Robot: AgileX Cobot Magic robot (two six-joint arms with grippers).
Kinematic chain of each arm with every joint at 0, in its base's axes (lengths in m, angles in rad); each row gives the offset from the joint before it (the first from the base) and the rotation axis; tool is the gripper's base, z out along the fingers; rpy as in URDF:
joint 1: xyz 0 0 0.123 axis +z
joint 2: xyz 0 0 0 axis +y
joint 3: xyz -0.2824 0 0.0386 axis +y
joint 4: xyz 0.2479 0 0.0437 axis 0.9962 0 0.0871
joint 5: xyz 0 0 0 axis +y
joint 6: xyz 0.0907 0 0.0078 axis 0.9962 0 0.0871
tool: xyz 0 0 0 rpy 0 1.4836 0
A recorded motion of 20 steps. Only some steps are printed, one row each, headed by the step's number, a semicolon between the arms.
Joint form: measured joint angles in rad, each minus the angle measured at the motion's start. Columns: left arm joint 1, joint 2, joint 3, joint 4, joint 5, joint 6; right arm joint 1, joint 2, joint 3, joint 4, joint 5, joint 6.
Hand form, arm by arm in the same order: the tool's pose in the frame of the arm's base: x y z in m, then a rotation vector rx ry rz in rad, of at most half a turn. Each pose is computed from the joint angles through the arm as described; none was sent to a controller.
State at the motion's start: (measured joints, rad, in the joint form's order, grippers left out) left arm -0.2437 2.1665 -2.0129 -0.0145 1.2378 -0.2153; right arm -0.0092 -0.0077 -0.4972 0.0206 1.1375 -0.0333
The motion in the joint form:
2: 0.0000 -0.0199 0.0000 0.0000 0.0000 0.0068; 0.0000 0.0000 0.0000 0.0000 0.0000 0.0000
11: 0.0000 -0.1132 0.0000 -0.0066 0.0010 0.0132; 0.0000 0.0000 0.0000 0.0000 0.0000 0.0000
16: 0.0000 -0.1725 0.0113 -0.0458 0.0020 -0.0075; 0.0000 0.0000 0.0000 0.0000 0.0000 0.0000
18: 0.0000 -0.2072 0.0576 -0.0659 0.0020 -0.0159; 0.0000 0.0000 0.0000 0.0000 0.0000 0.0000
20: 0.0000 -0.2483 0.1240 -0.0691 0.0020 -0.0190; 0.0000 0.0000 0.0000 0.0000 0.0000 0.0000
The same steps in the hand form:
2: 0.4493 -0.1130 0.2618 0.0464 2.8631 -0.1127; -0.0091 0.0018 0.2703 -0.0275 2.1158 -0.0004
11: 0.4346 -0.1099 0.3043 0.0534 2.7726 -0.1463; -0.0091 0.0018 0.2703 -0.0275 2.1158 -0.0004
16: 0.4221 -0.1103 0.3274 0.0186 2.7331 -0.2180; -0.0091 0.0018 0.2703 -0.0275 2.1158 -0.0004
18: 0.4130 -0.1098 0.3293 0.0032 2.7478 -0.2447; -0.0091 0.0018 0.2703 -0.0275 2.1158 -0.0004
20: 0.4019 -0.1073 0.3278 -0.0031 2.7735 -0.2431; -0.0091 0.0018 0.2703 -0.0275 2.1158 -0.0004

